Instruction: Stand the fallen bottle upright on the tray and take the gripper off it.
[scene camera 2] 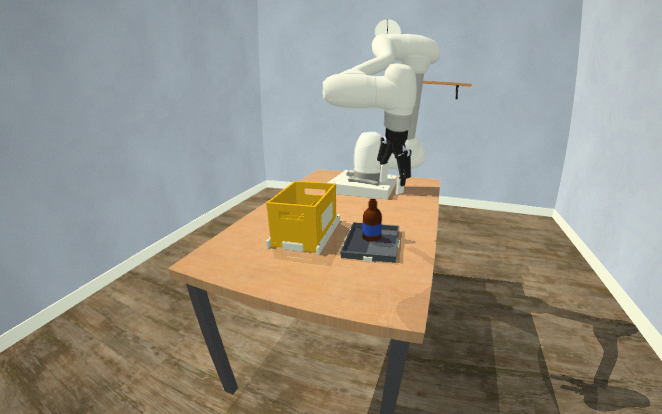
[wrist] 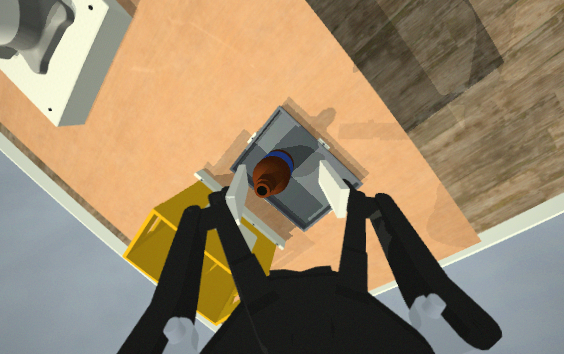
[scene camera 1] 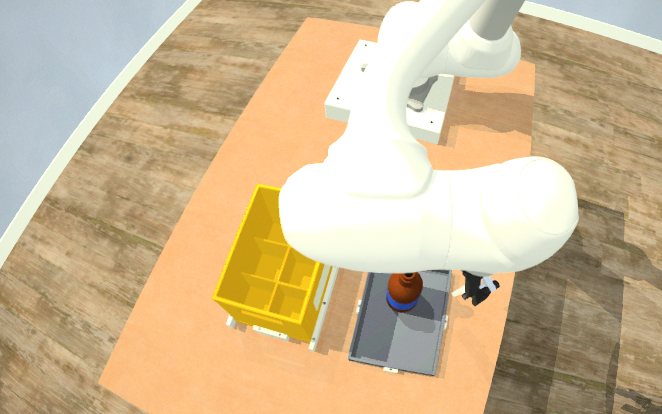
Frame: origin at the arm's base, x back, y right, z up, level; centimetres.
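Seen in the pictures: gripper, fingertip midpoint: (scene camera 2: 391, 187) (wrist: 283, 173); arm's base at its link origin: (scene camera 2: 367, 179) (wrist: 31, 13).
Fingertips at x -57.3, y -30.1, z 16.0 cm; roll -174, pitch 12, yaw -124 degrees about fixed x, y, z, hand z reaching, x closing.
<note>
Pixels of each thing's top centre, then the offset from my fingertips to it. "spot": a spot on its surface instead. Level surfaces: height alone.
- brown bottle at its top centre: (wrist: 262, 190) (scene camera 1: 408, 273) (scene camera 2: 372, 199) dx -1.5, dy +6.4, dz -5.2 cm
- grey tray at a spot on its surface: (scene camera 1: 417, 352) spot: dx -12.0, dy -2.0, dz -20.7 cm
- yellow crate at its top centre: (scene camera 1: 276, 248) (wrist: 188, 276) (scene camera 2: 303, 192) dx -8.1, dy +32.1, dz -3.7 cm
- wooden table at its surface level: dz -21.2 cm
The brown bottle (scene camera 1: 405, 287) (scene camera 2: 372, 217) (wrist: 272, 172) with a blue label stands upright on the grey tray (scene camera 1: 417, 352) (scene camera 2: 365, 251) (wrist: 305, 202), toward its back part in scene camera 2. My gripper (scene camera 1: 474, 287) (scene camera 2: 392, 181) (wrist: 283, 173) is open and empty. It hangs above and behind the bottle in scene camera 2, with a gap between the fingers and the bottle. In the wrist view the bottle shows beyond the two pale finger pads. In scene camera 1 the arm covers the upper part of the gripper.
A yellow crate (scene camera 1: 250, 302) (scene camera 2: 292, 227) (wrist: 180, 200) with compartments stands beside the tray, with white brackets along its foot. The white robot base plate (scene camera 1: 340, 106) (scene camera 2: 360, 188) (wrist: 95, 60) is at the back of the wooden table (scene camera 1: 190, 300) (scene camera 2: 300, 280) (wrist: 175, 75).
</note>
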